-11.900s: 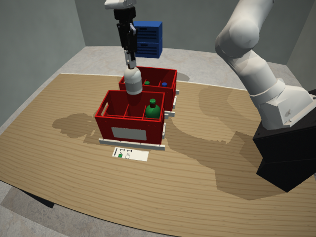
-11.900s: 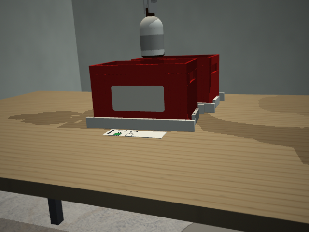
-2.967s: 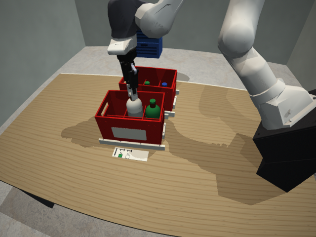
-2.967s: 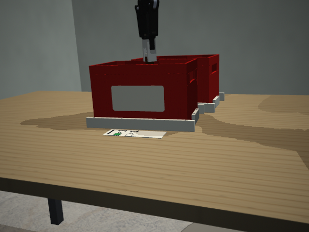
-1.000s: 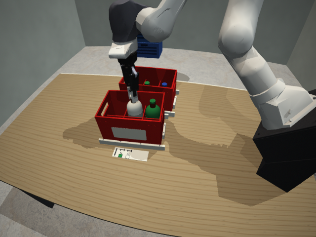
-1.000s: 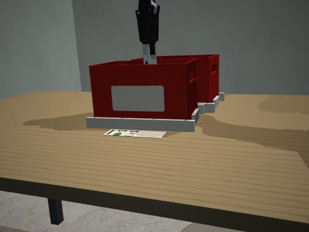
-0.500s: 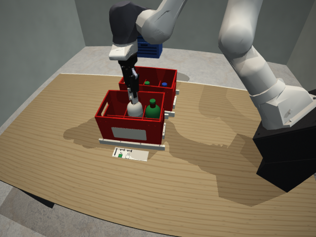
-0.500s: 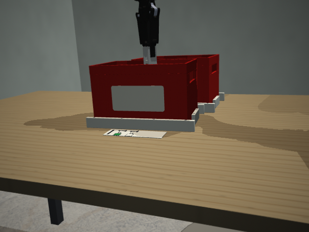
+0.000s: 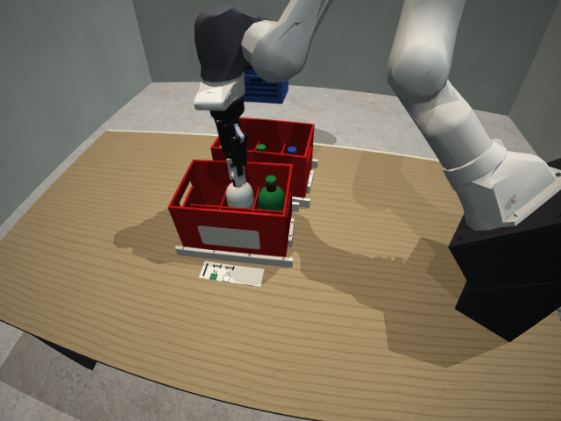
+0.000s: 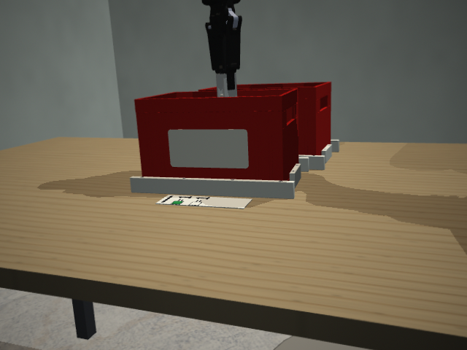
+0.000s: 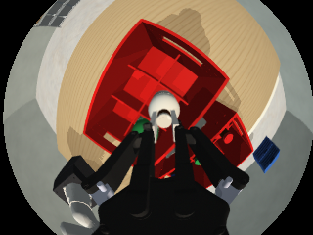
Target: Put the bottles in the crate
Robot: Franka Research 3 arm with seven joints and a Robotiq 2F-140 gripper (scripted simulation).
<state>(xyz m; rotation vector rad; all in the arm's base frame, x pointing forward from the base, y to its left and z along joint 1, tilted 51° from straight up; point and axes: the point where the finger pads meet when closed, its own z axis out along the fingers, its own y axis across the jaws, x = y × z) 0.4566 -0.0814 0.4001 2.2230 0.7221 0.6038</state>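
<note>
The white-label bottle is 8 cm below my hand. Also, from my hand: blue-capped bottle (16 cm behind, 9 cm to the right, 9 cm below); then pick list (5 cm ahead, 18 cm to the left, 18 cm below); then red-capped bottle (16 cm to the right, 9 cm below).
</note>
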